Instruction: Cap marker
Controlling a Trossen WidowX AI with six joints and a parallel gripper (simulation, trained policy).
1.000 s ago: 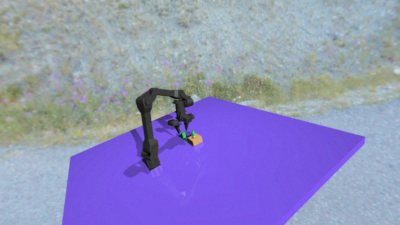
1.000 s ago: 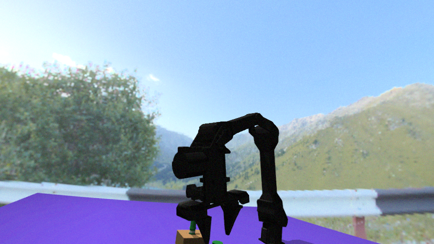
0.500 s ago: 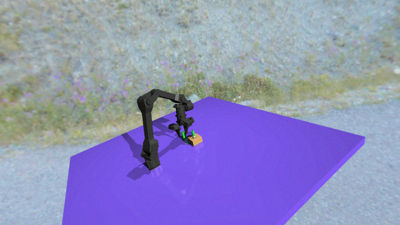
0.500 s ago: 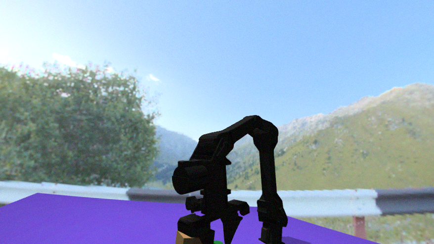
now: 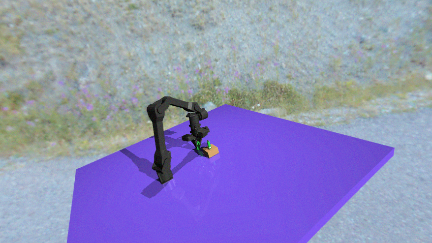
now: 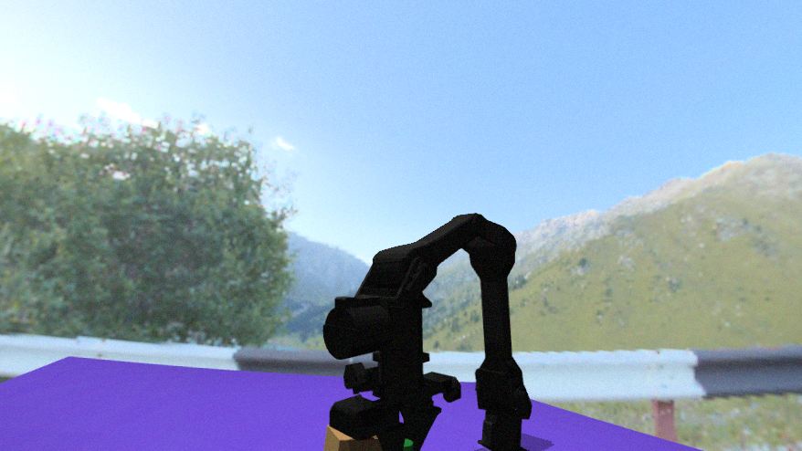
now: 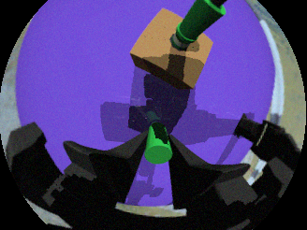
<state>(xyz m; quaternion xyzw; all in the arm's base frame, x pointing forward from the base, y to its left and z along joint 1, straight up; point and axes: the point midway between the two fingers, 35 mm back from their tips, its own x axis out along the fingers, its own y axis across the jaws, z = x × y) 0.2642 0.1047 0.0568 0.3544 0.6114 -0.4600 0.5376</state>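
My gripper tip is 30 mm short of the holder block, 100 mm to the left of it and 10 mm above it. The rest, counted from my gripper tip: green cap 10 mm above.
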